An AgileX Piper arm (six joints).
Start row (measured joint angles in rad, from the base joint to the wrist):
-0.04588, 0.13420, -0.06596, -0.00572, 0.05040, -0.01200
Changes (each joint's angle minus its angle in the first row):
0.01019, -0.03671, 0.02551, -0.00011, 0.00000, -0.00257
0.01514, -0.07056, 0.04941, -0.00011, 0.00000, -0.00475
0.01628, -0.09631, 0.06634, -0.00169, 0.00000, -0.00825
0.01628, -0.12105, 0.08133, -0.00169, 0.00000, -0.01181
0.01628, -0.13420, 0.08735, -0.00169, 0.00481, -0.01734
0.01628, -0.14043, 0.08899, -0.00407, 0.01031, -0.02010
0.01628, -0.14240, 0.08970, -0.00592, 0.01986, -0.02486
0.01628, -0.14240, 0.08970, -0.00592, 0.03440, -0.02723
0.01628, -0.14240, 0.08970, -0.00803, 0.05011, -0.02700
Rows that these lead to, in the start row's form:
-0.03569, 0.09749, -0.04045, -0.00583, 0.05040, -0.01457
-0.03074, 0.06364, -0.01655, -0.00583, 0.05040, -0.01675
-0.02960, 0.03789, 0.00038, -0.00741, 0.05040, -0.02025
-0.02960, 0.01315, 0.01537, -0.00741, 0.05040, -0.02381
-0.02960, 0.00000, 0.02139, -0.00741, 0.05521, -0.02934
-0.02960, -0.00623, 0.02303, -0.00979, 0.06071, -0.03210
-0.02960, -0.00820, 0.02374, -0.01164, 0.07026, -0.03686
-0.02960, -0.00820, 0.02374, -0.01164, 0.08480, -0.03923
-0.02960, -0.00820, 0.02374, -0.01375, 0.10051, -0.03900

